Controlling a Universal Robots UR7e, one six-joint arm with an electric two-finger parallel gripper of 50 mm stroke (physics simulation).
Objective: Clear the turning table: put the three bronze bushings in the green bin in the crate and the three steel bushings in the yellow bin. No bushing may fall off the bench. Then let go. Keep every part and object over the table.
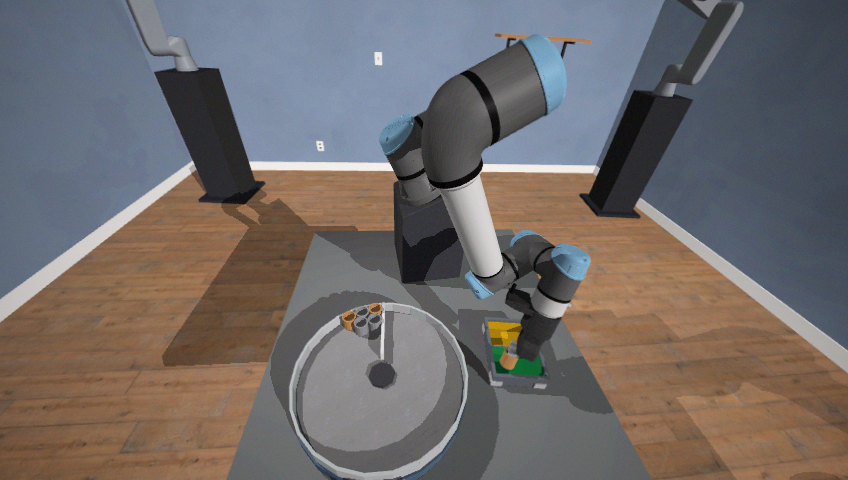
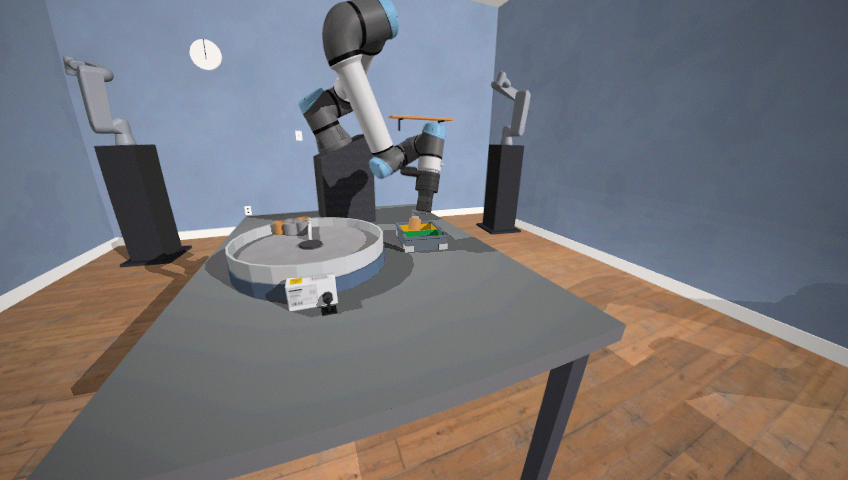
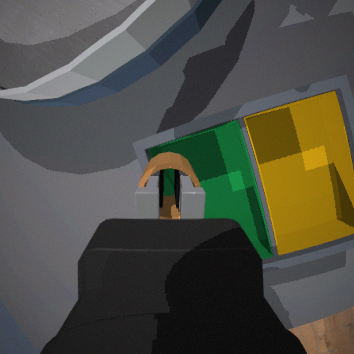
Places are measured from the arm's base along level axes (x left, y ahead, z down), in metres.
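Where they show: gripper, fingertip midpoint: [image 1: 506, 363] [image 2: 413, 230] [image 3: 168, 175]; arm's base, origin of the base link: [image 1: 423, 190] [image 2: 336, 147].
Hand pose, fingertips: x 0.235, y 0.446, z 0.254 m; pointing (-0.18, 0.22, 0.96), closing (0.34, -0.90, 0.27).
Observation:
Each offset is from my fingertips to the centre of the thing. "*": to the spot under its first point.
The gripper [image 1: 513, 349] [image 2: 416, 215] [image 3: 170, 191] has its two fingers inside the bore of a bronze bushing {dx +0.003, dy -0.004, dz -0.019 m} [image 1: 508, 360] [image 2: 414, 224] [image 3: 169, 159] and holds it from within, upright or nearly so. The bushing is at the turntable-side part of the green bin [image 1: 528, 366] [image 2: 423, 233] [image 3: 222, 205], near the crate wall; its lower end looks slightly above the bin floor. The yellow bin [image 1: 498, 327] [image 3: 320, 200] shows no bushing. On the turntable, two bronze bushings {dx -0.430, dy -0.110, dz -0.006 m} [image 1: 348, 321] [image 2: 278, 228] and three steel bushings [image 1: 361, 326] {dx -0.393, dy -0.092, dz -0.006 m} [image 2: 290, 228] stand clustered at the far rim.
The round turntable [image 1: 386, 431] [image 2: 351, 237] has a raised rim, a dark centre hub {dx -0.319, dy +0.038, dz +0.009 m} [image 1: 382, 374] [image 2: 310, 244] and a thin white divider {* dx -0.325, dy -0.046, dz -0.015 m} [image 1: 383, 339] beside the cluster. The grey crate {* dx +0.031, dy +0.024, dz +0.037 m} [image 1: 517, 380] [image 2: 425, 243] [image 3: 192, 128] stands right of it. A white box {* dx -0.299, dy +0.291, dz +0.029 m} [image 2: 309, 292] stands before the turntable.

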